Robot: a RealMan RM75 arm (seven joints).
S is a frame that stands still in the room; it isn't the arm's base.
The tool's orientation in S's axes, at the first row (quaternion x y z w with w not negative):
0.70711 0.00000 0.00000 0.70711
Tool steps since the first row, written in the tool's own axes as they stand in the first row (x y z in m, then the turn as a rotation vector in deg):
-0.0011 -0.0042 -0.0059 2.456 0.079 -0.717
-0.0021 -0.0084 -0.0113 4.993 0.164 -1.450
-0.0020 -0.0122 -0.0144 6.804 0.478 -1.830
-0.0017 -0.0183 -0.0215 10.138 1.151 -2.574
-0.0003 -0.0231 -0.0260 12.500 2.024 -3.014
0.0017 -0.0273 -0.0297 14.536 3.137 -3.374
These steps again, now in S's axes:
-0.0011 0.0059 -0.0042 2.456 0.717 0.079
-0.0021 0.0113 -0.0084 4.993 1.450 0.164
-0.0020 0.0144 -0.0122 6.804 1.830 0.478
-0.0017 0.0215 -0.0183 10.138 2.574 1.151
-0.0003 0.0260 -0.0231 12.500 3.014 2.024
0.0017 0.0297 -0.0273 14.536 3.374 3.137

